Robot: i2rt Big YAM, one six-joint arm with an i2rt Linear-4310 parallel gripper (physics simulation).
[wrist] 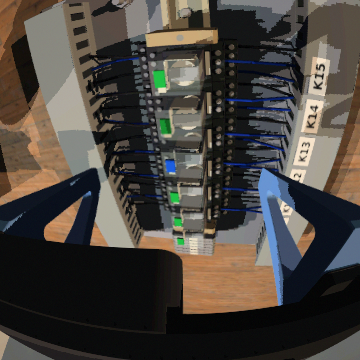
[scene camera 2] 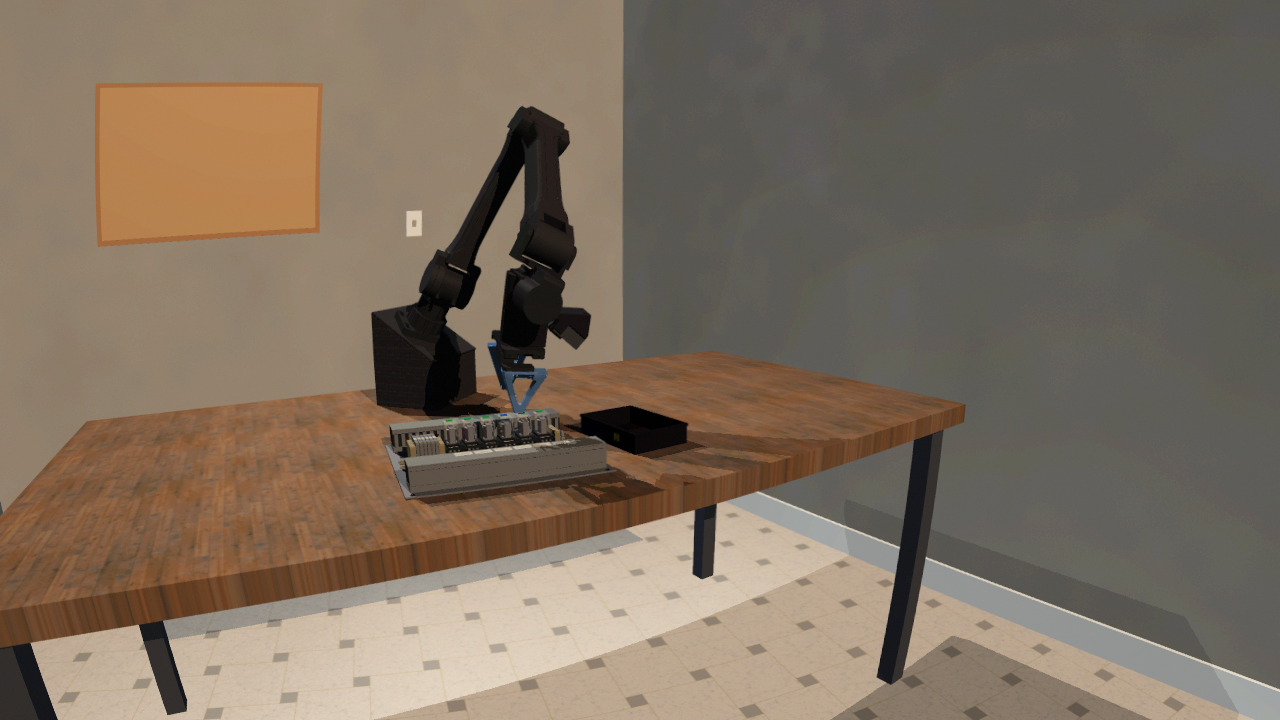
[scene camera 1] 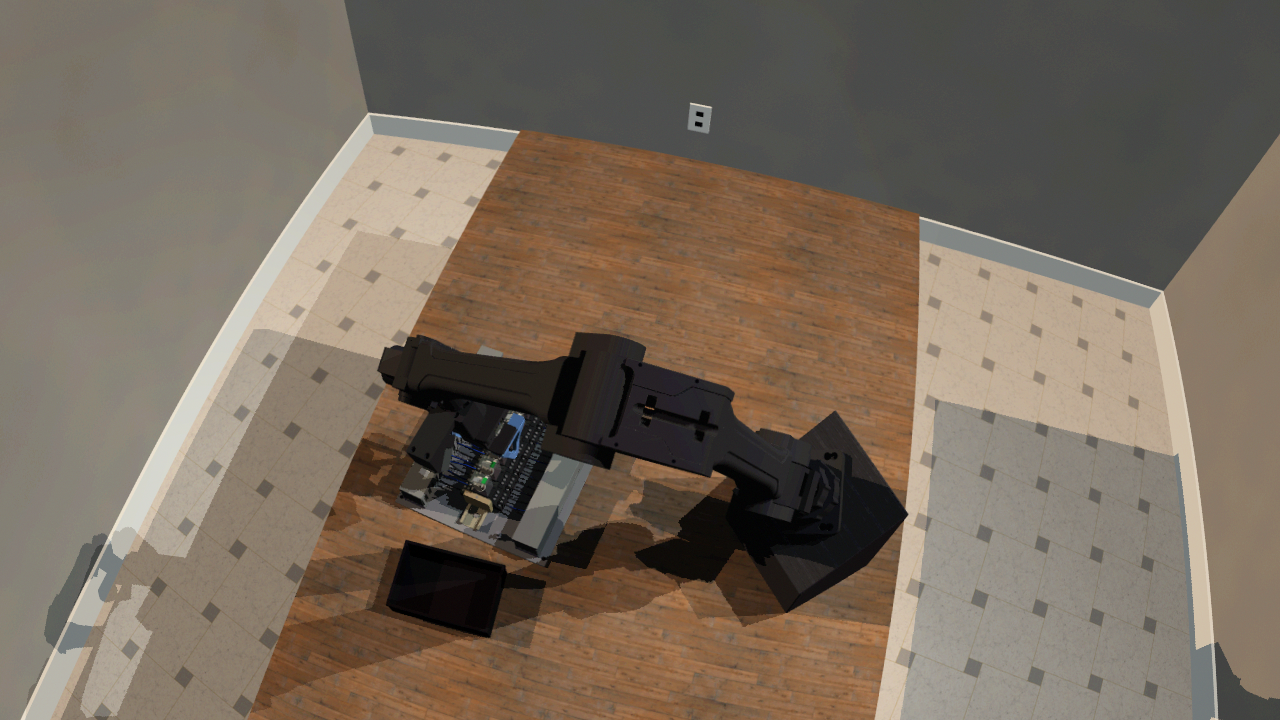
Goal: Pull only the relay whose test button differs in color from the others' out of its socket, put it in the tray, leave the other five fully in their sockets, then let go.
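Places are measured from the arm's base along level axes (x ahead, y left, z up), in millimetres.
Pixels of known places: gripper, fingertip midpoint: (wrist: 178,176) (scene camera 2: 511,400) (scene camera 1: 489,444); arm's base, origin of the base link: (scene camera 2: 420,330) (scene camera 1: 814,492).
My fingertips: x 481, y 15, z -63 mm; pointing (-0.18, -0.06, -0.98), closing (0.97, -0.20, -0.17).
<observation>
For each thing: its top centre in the pictures, then the offset to it from my fingertips. "*": a spot on its surface instead.
- black tray, middle of its top: (scene camera 1: 444,585) (scene camera 2: 632,418) 7 mm ahead, 222 mm left, 58 mm down
- beige end block, middle of its top: (wrist: 179,37) (scene camera 1: 476,497) (scene camera 2: 552,427) 5 mm ahead, 68 mm left, 53 mm down
- K13, surface spot: (wrist: 304,151) * 86 mm ahead, 22 mm right, 50 mm down
The relay with the blue test button (scene camera 2: 504,431) (wrist: 187,165) sits in its socket, third from the beige end block in the wrist view. The other five relays have green buttons; the nearest to that block (wrist: 184,73) and its neighbour (wrist: 187,122) show clearly, and all five appear seated. My gripper (scene camera 2: 512,399) (wrist: 178,176) is open and empty, above the relay row, with its blue fingers on either side of the row in the wrist view. In scene camera 1 the arm hides part of the row. The black tray (scene camera 1: 444,591) (scene camera 2: 660,437) stands beside the panel, empty.
Grey wire ducts (scene camera 2: 505,467) (wrist: 62,105) flank the row, with dark and blue wires beside the sockets. The beige end block (wrist: 182,38) closes one end. The labels K15 (wrist: 320,76), K14 (wrist: 312,116) and K13 (wrist: 304,151) are on the right duct.
</observation>
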